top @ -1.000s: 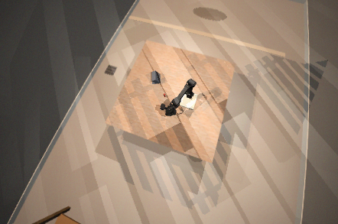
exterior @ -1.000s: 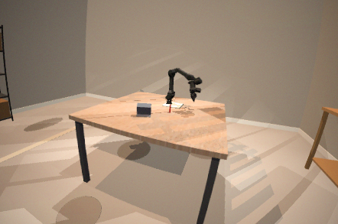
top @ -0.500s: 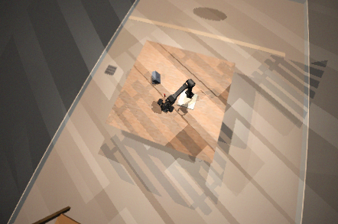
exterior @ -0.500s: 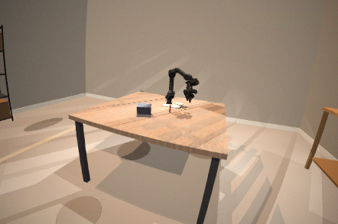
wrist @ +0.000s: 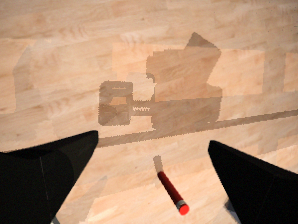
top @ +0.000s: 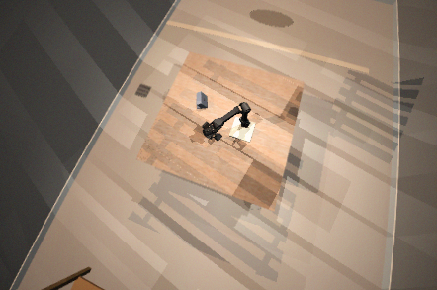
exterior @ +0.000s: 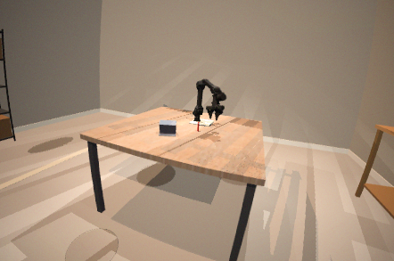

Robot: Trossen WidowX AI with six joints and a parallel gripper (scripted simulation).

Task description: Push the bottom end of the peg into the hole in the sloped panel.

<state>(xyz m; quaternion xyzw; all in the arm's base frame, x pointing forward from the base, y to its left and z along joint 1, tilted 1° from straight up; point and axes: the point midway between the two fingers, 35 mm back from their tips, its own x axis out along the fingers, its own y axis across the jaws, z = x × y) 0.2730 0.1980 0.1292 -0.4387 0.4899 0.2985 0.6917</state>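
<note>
Now: the red round peg 12 cm to the right of my gripper tip, 6 cm below it and 1 cm ahead of it. From my gripper tip the other things lie so: grey sloped panel 33 cm to the right, 17 cm ahead, 6 cm below.
</note>
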